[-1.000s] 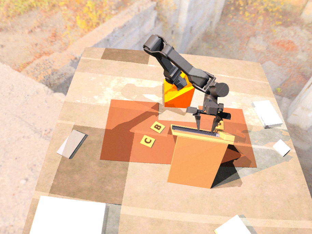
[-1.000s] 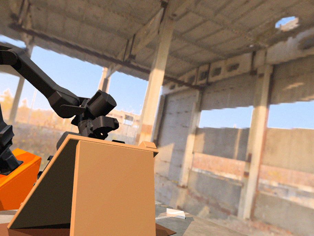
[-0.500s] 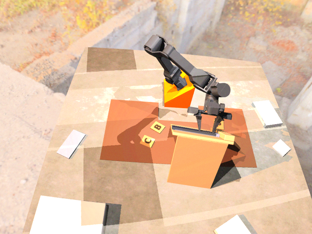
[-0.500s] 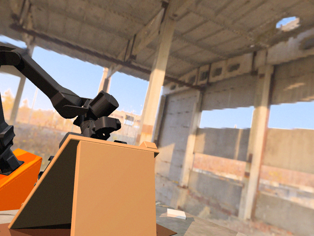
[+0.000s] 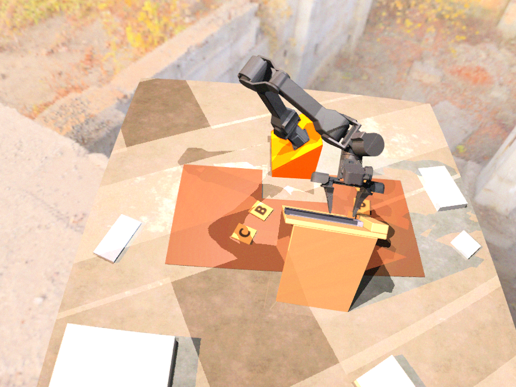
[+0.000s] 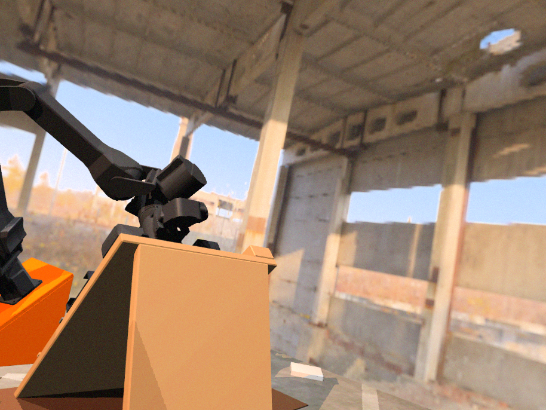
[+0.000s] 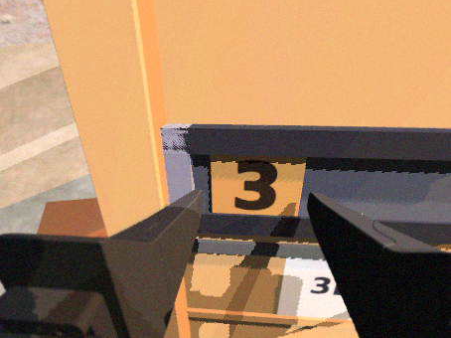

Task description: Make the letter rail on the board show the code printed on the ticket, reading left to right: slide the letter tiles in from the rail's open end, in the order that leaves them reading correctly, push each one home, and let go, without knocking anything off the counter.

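My gripper tip is now 8 cm above the white ticket, 6 cm past it and 5 cm to the left of it. From my gripper tip the other things lie so: orange mat: 19 cm below, 16 cm behind, 6 cm to the right; grey slab: 61 cm to the right, 18 cm below, 9 cm behind.
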